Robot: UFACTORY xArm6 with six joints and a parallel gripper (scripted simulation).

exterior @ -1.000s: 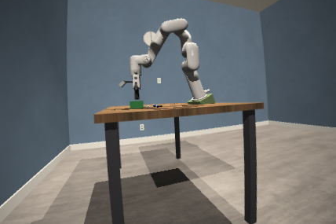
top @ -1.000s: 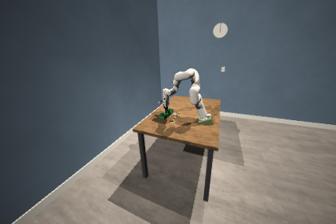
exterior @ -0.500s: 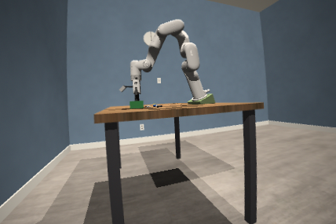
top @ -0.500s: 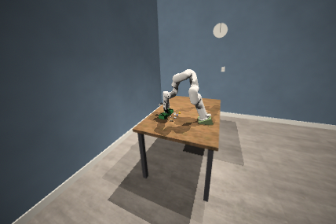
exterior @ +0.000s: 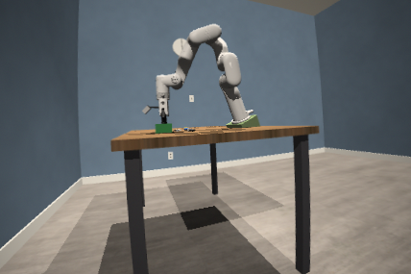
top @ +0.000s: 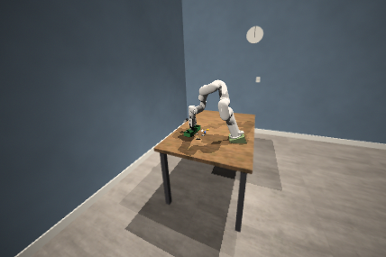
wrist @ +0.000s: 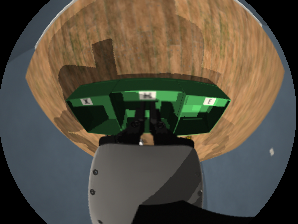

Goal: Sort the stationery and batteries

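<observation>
Now: the bin 10 mm below my hand. From my hand the other things lie so: blue battery: 130 mm behind, 50 mm to the right, 30 mm below; then pale patterned piece: 80 mm to the right, 80 mm behind, 30 mm below; then white ring: 70 mm behind, 30 mm below, 20 mm to the left.
</observation>
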